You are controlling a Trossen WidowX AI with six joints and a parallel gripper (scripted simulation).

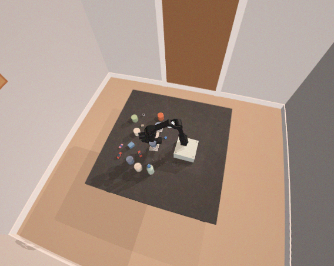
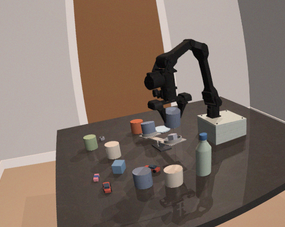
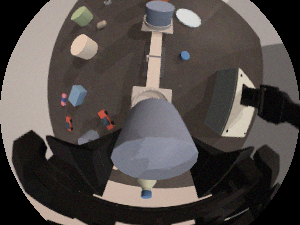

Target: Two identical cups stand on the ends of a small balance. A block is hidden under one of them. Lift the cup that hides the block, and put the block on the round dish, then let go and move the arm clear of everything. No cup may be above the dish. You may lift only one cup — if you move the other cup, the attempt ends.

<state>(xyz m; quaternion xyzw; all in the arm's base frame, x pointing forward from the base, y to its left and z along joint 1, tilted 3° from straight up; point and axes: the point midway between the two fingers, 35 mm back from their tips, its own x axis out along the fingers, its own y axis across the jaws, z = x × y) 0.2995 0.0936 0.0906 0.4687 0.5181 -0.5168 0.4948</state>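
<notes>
The round dish lies 350 mm to the right of my gripper tip, 170 mm below it and 100 mm behind it. From my gripper tip the other things lie so: blue cube 260 mm ahead, 150 mm below, 20 mm to the right; tall bottle 230 mm to the left, 60 mm below, 10 mm behind; small balance 140 mm to the right, 130 mm below, 10 mm ahead.
</notes>
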